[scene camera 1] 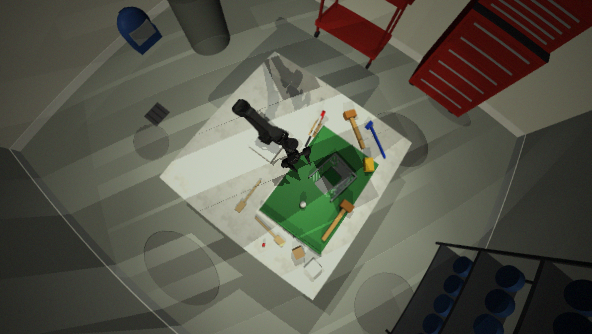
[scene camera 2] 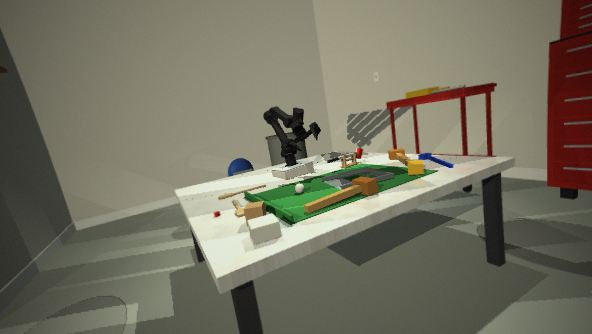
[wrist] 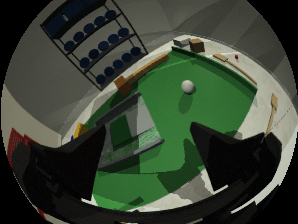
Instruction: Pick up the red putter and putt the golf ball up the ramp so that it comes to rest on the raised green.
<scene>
The same spot on a green mat: [scene camera 1: 310,223] is [scene camera 2: 299,202].
</scene>
